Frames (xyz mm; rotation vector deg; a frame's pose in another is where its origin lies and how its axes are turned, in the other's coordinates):
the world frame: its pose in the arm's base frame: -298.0 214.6 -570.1 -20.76 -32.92 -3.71
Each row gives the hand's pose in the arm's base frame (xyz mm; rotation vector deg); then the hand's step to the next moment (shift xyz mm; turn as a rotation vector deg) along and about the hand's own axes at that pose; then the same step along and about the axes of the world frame.
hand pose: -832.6 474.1 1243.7 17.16 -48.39 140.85
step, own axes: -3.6 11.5 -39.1 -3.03 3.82 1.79
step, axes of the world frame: -23.8 25.4 -21.5 -0.62 -3.97 -3.29
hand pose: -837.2 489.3 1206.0 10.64 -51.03 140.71
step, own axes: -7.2 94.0 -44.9 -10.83 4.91 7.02
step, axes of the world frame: -83.6 -11.6 -61.5 4.65 -10.22 -8.04
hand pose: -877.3 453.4 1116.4 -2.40 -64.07 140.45
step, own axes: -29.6 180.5 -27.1 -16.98 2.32 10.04
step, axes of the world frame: -117.8 -47.3 -134.5 11.09 -13.17 -9.91
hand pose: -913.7 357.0 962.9 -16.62 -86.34 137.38
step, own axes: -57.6 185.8 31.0 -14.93 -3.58 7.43
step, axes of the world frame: -72.9 -62.7 -171.9 13.35 -9.55 -4.65
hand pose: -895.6 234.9 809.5 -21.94 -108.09 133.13
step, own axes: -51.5 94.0 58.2 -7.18 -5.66 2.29
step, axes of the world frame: -10.8 -52.3 -109.6 8.54 -3.80 1.23
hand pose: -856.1 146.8 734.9 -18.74 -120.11 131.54
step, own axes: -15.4 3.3 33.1 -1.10 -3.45 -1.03
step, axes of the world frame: 7.9 -31.8 -16.4 2.61 0.14 2.71
